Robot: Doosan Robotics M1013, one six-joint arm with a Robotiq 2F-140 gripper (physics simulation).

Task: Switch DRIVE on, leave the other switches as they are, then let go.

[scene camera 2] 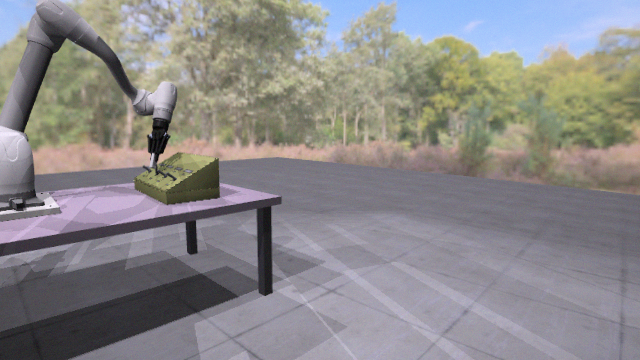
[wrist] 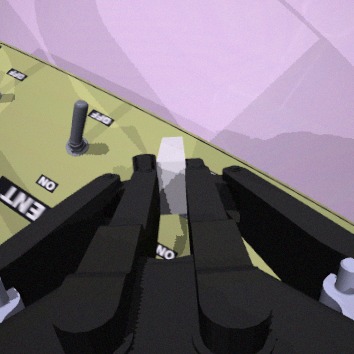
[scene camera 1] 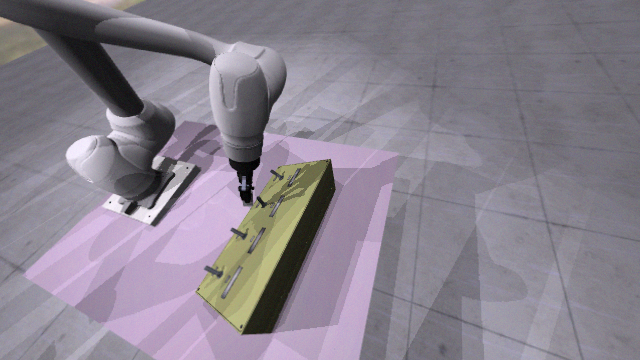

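Pixels of known places: gripper, fingertip midpoint: (scene camera 2: 152,168) (wrist: 173,155) (scene camera 1: 248,204); arm's base at its link origin: (scene camera 2: 13,204) (scene camera 1: 148,188).
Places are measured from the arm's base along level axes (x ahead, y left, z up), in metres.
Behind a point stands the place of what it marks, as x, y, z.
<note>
The olive sloped switch box (scene camera 1: 280,240) @[0.736, -0.154, 0.139] (scene camera 2: 202,176) @[0.647, -0.347, 0.073] (wrist: 30,120) @[0.572, -0.200, 0.060] carries a row of levers. A grey lever (scene camera 1: 239,233) @[0.573, -0.141, 0.079] (wrist: 78,125) @[0.566, -0.135, 0.084] leans toward its OFF label (wrist: 101,117) @[0.547, -0.135, 0.042]; its partly visible nameplate (wrist: 24,200) @[0.642, -0.160, 0.092] ends in "ENT". My gripper (scene camera 1: 247,202) @[0.567, -0.048, 0.096] (scene camera 2: 152,164) @[0.567, -0.048, 0.096] (wrist: 173,155) @[0.567, -0.048, 0.096] is shut and empty, its pale fingertips together, low over the box's lower edge. It is beside the second lever from the far end (scene camera 1: 261,202) @[0.602, -0.027, 0.083], which the fingers hide in the wrist view. An ON label (wrist: 166,251) @[0.643, -0.030, 0.081] shows between the fingers. The DRIVE name cannot be read.
Another lever (scene camera 1: 277,175) @[0.615, 0.092, 0.077] stands toward the far end of the box, and one more (scene camera 1: 214,271) @[0.551, -0.257, 0.080] toward the near end. The box stands on the pink table (scene camera 1: 125,280) @[0.160, -0.340, -0.035] (scene camera 2: 255,196) @[0.861, -0.459, -0.034]. The arm's base plate (scene camera 1: 177,175) @[0.102, 0.081, 0.005] (scene camera 2: 50,204) @[0.109, -0.087, -0.005] is across from its low side.
</note>
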